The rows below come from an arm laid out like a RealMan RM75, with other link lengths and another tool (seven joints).
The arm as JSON. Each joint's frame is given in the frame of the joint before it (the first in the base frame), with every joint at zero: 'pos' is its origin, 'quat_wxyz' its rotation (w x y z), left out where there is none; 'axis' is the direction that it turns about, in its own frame. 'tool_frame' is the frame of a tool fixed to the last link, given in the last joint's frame.
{
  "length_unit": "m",
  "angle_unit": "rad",
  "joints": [
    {
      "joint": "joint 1",
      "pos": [
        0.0,
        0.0,
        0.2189
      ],
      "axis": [
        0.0,
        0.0,
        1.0
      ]
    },
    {
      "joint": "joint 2",
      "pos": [
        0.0,
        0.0,
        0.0
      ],
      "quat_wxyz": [
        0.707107,
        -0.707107,
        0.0,
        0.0
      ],
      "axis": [
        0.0,
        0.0,
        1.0
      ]
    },
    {
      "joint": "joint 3",
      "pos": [
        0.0,
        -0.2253,
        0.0
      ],
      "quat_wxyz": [
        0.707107,
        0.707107,
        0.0,
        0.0
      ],
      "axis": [
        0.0,
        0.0,
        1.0
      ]
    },
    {
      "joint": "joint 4",
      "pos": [
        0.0,
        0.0,
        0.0
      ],
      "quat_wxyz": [
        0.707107,
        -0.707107,
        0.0,
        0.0
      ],
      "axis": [
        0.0,
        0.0,
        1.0
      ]
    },
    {
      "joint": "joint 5",
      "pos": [
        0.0,
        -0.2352,
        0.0
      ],
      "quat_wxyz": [
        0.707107,
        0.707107,
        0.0,
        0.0
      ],
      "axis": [
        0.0,
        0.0,
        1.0
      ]
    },
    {
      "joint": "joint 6",
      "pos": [
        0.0,
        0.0,
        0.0
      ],
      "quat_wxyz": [
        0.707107,
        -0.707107,
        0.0,
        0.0
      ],
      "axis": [
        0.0,
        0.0,
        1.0
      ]
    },
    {
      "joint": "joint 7",
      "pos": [
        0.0,
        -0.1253,
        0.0
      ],
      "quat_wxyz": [
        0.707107,
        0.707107,
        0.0,
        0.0
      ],
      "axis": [
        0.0,
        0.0,
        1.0
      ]
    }
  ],
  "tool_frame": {
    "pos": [
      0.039,
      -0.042,
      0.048
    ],
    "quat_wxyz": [
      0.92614,
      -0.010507,
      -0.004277,
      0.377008
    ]
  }
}
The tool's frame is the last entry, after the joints.
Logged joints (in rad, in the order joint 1, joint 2, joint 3, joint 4, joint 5, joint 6, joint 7), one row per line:
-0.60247 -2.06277 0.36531 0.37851 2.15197 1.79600 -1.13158
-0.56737 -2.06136 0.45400 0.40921 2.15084 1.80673 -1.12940
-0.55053 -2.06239 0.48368 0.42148 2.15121 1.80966 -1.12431
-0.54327 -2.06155 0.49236 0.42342 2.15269 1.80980 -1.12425
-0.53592 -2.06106 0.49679 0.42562 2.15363 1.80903 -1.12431
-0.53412 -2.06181 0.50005 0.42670 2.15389 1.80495 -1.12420
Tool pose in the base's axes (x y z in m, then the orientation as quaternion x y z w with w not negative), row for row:
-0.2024 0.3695 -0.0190 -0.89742 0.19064 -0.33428 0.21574
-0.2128 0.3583 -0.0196 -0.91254 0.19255 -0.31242 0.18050
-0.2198 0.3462 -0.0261 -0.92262 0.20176 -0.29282 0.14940
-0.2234 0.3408 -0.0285 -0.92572 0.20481 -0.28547 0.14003
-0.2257 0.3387 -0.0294 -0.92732 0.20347 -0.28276 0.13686
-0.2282 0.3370 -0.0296 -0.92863 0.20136 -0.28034 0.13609
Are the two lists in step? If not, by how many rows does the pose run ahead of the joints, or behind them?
The pose runs 1 row behind the joints: the pose in row i belongs to the joints in row i - 1.
